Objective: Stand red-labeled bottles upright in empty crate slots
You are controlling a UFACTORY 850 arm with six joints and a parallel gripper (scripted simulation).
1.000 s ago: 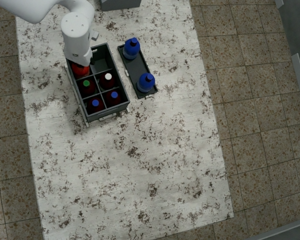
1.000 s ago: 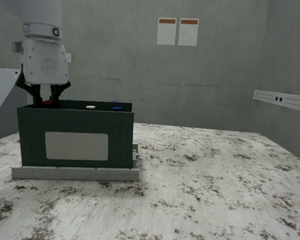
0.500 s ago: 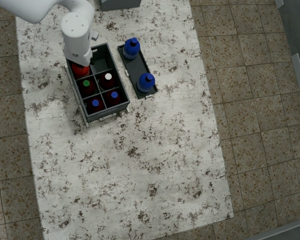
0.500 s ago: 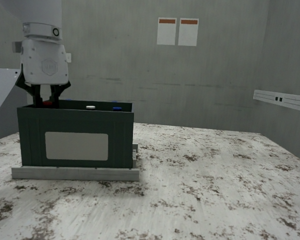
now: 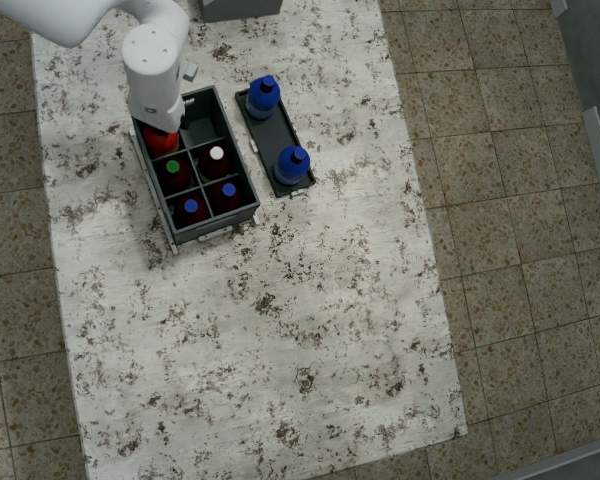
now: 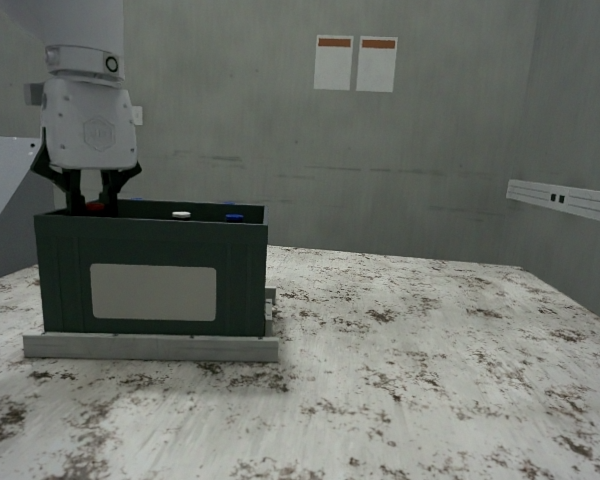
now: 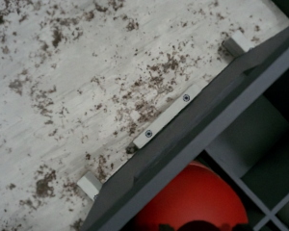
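The red-labeled bottle lies 7 cm below my hand. From my hand the other things lie so: tray 27 cm to the left, 17 cm below, 2 cm behind; then blue bottle 23 cm to the left, 11 cm behind, 9 cm below; then dark crate 9 cm below, 7 cm to the left, 7 cm ahead.
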